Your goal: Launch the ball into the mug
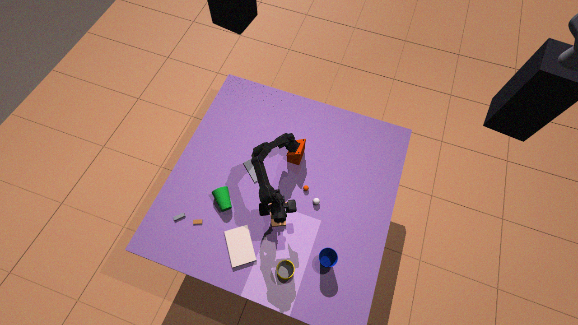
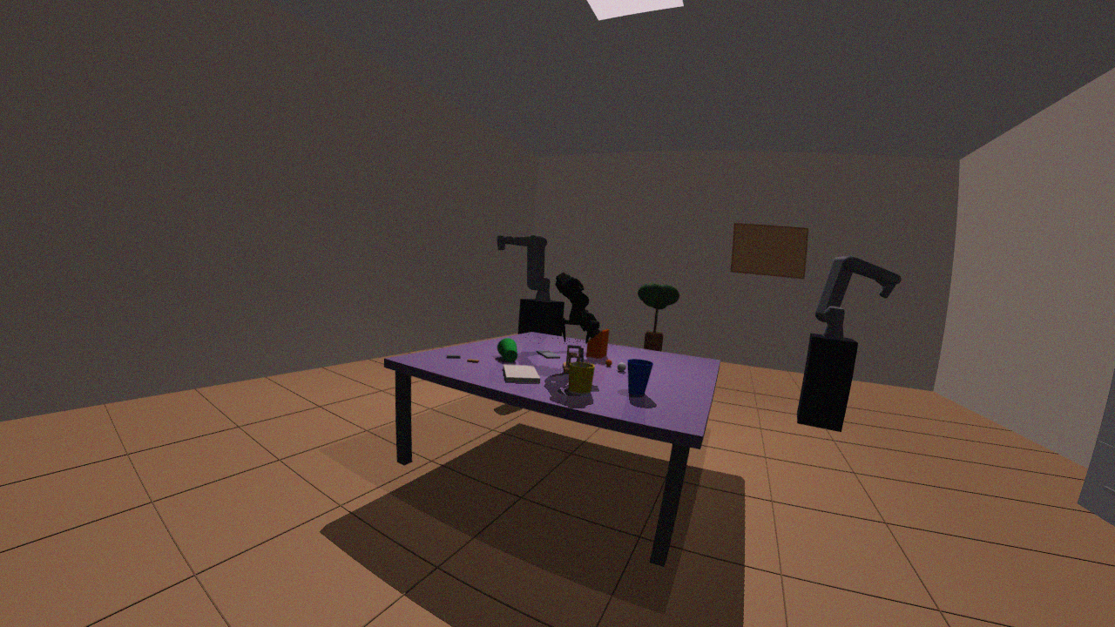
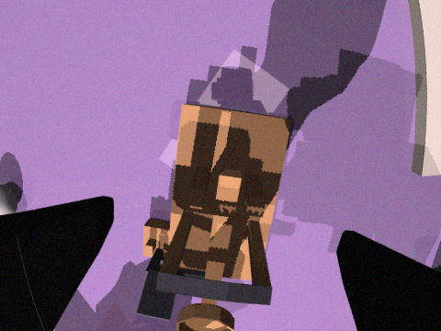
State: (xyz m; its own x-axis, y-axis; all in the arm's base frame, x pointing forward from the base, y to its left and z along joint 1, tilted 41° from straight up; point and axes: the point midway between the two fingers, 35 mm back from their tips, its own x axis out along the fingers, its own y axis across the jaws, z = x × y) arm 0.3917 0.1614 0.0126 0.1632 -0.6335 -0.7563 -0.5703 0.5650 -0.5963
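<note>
Right now the orange ball is 24 cm behind my gripper tip, 5 cm to the left of it and 11 cm below it. Also, from my gripper tip: white ball 20 cm behind, 14 cm to the left, 11 cm below; tan wooden catapult 7 cm behind, 4 cm to the right, 8 cm below; white slab 22 cm ahead, 11 cm to the right, 12 cm below.
</note>
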